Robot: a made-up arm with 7 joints. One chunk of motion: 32 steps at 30 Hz.
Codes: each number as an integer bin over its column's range. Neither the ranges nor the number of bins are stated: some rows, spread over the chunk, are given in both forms.
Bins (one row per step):
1: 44 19 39 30 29 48 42
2: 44 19 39 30 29 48 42
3: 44 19 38 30 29 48 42
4: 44 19 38 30 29 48 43
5: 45 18 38 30 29 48 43
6: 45 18 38 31 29 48 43
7: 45 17 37 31 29 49 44
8: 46 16 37 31 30 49 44
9: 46 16 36 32 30 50 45
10: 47 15 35 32 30 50 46
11: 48 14 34 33 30 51 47
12: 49 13 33 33 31 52 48
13: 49 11 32 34 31 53 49
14: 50 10 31 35 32 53 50
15: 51 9 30 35 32 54 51
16: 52 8 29 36 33 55 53
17: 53 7 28 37 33 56 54
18: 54 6 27 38 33 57 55
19: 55 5 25 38 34 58 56
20: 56 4 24 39 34 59 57
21: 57 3 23 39 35 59 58
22: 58 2 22 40 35 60 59
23: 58 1 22 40 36 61 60
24: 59 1 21 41 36 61 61
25: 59 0 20 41 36 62 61
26: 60 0 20 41 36 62 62
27: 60 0 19 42 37 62 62
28: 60 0 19 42 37 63 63
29: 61 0 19 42 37 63 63
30: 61 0 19 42 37 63 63
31: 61 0 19 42 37 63 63
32: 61 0 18 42 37 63 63
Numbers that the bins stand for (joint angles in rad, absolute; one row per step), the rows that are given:
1: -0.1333 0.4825 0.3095 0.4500 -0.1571 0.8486 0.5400
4: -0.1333 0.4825 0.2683 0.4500 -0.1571 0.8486 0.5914
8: -0.0667 0.4063 0.2270 0.5000 -0.0943 0.9000 0.6429
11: 0.0000 0.3556 0.1032 0.6000 -0.0943 1.0029 0.7971
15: 0.1000 0.2286 -0.0619 0.7000 0.0314 1.1571 1.0029
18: 0.2000 0.1524 -0.1857 0.8500 0.0943 1.3114 1.2086
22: 0.3333 0.0508 -0.3921 0.9500 0.2200 1.4657 1.4143
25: 0.3667 0.0000 -0.4746 1.0000 0.2829 1.5686 1.5171
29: 0.4333 0.0000 -0.5159 1.0500 0.3457 1.6200 1.6200
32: 0.4333 0.0000 -0.5571 1.0500 0.3457 1.6200 1.6200
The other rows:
2: -0.1333 0.4825 0.3095 0.4500 -0.1571 0.8486 0.5400
3: -0.1333 0.4825 0.2683 0.4500 -0.1571 0.8486 0.5400
5: -0.1000 0.4571 0.2683 0.4500 -0.1571 0.8486 0.5914
6: -0.1000 0.4571 0.2683 0.5000 -0.1571 0.8486 0.5914
7: -0.1000 0.4317 0.2270 0.5000 -0.1571 0.9000 0.6429
9: -0.0667 0.4063 0.1857 0.5500 -0.0943 0.9514 0.6943
10: -0.0333 0.3810 0.1444 0.5500 -0.0943 0.9514 0.7457
12: 0.0333 0.3302 0.0619 0.6000 -0.0314 1.0543 0.8486
13: 0.0333 0.2794 0.0206 0.6500 -0.0314 1.1057 0.9000
14: 0.0667 0.2540 -0.0206 0.7000 0.0314 1.1057 0.9514
16: 0.1333 0.2032 -0.1032 0.7500 0.0943 1.2086 1.1057
17: 0.1667 0.1778 -0.1444 0.8000 0.0943 1.2600 1.1571
19: 0.2333 0.1270 -0.2683 0.8500 0.1571 1.3629 1.2600
20: 0.2667 0.1016 -0.3095 0.9000 0.1571 1.4143 1.3114
21: 0.3000 0.0762 -0.3508 0.9000 0.2200 1.4143 1.3629
23: 0.3333 0.0254 -0.3921 0.9500 0.2829 1.5171 1.4657
24: 0.3667 0.0254 -0.4333 1.0000 0.2829 1.5171 1.5171
26: 0.4000 0.0000 -0.4746 1.0000 0.2829 1.5686 1.5686
27: 0.4000 0.0000 -0.5159 1.0500 0.3457 1.5686 1.5686
28: 0.4000 0.0000 -0.5159 1.0500 0.3457 1.6200 1.6200
30: 0.4333 0.0000 -0.5159 1.0500 0.3457 1.6200 1.6200
31: 0.4333 0.0000 -0.5159 1.0500 0.3457 1.6200 1.6200

